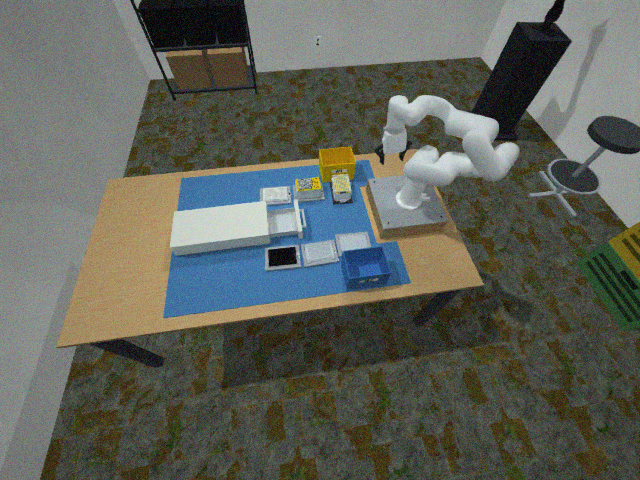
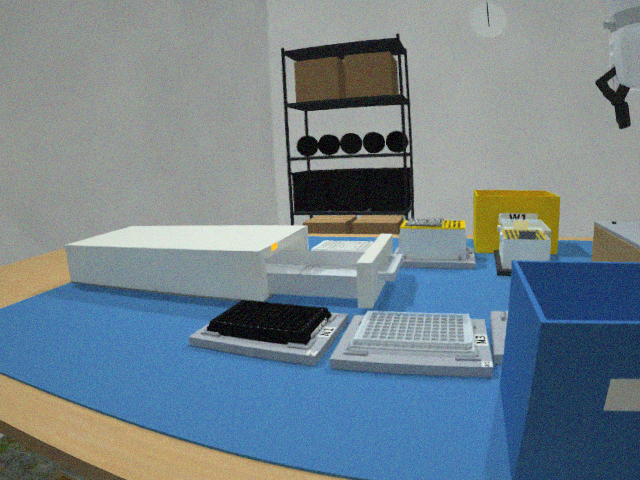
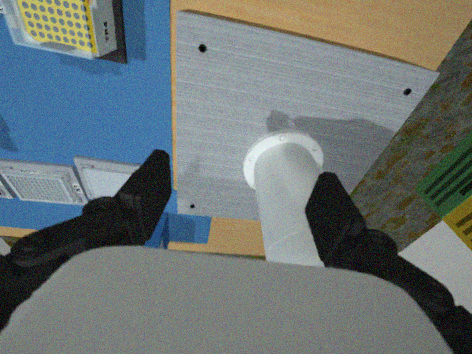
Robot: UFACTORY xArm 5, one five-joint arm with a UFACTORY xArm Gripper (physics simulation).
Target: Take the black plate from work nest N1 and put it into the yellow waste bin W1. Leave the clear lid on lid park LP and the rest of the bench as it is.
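Places are measured from the arm's base along level axes (x down, y ahead, z right), in millimetres.
Pixels of known places: gripper, fingertip midpoint: (image 1: 391, 161) (image 3: 242, 181); arm's base at its link origin: (image 1: 408, 200) (image 3: 281, 164).
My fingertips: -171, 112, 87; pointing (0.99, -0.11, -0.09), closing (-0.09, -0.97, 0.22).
Ahead of a thing's pixels: the offset from my fingertips to its top centre, as dx, dy, dz. "pt": to the spot under its first point.
The black plate @(+231, +499, -383) (image 1: 282, 256) (image 2: 268, 321) sits level on the grey nest N1 @(+241, +499, -383) (image 2: 258, 352), in front of the white drawer unit. The yellow bin W1 @(+137, +241, +181) (image 1: 326, 173) (image 2: 485, 222) stands at the back edge of the blue mat; its inside floor is not clearly visible. A flat clear piece, seemingly the lid @(+237, +164, -301) (image 1: 353, 242) (image 3: 107, 180), lies on a grey holder beside N3; I cannot read that holder's label. My gripper (image 1: 392, 159) (image 3: 242, 181) is open and empty, high above the back right of the table, right of W1 and far from the black plate.
A clear plate @(+231, +327, -356) (image 1: 319, 253) (image 2: 413, 330) sits on N3, right of N1. A blue bin @(+137, +128, -458) (image 1: 366, 279) (image 2: 522, 361) stands front right. The white unit (image 1: 219, 227) (image 2: 180, 263) has its drawer out. Two tip boxes @(+180, +392, +21) (image 1: 309, 187) @(pt +180, +220, -11) (image 1: 341, 188) stand near W1.
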